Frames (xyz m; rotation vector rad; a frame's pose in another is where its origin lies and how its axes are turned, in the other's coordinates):
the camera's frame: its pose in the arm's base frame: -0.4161 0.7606 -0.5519 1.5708 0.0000 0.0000
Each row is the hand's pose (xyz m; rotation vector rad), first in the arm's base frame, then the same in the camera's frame.
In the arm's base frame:
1: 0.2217 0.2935 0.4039 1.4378 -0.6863 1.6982
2: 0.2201 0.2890 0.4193 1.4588 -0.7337 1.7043
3: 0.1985 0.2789 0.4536 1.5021 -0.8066 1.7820
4: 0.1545 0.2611 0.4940 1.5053 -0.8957 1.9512
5: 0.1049 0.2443 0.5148 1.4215 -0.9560 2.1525
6: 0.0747 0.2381 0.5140 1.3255 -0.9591 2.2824
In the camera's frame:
1: 0.6378 0.9558 0.4671 0.2725 0.6335 1.4927
2: 0.6362 0.9712 0.4716 0.3035 0.6052 1.5201
3: 0.6146 1.0055 0.4817 0.3924 0.6017 1.5969
4: 0.5706 1.0459 0.4995 0.4938 0.6446 1.7387
5: 0.5210 1.0667 0.5163 0.5360 0.7310 1.8992
6: 0.4908 1.0659 0.5225 0.5246 0.8138 1.9933

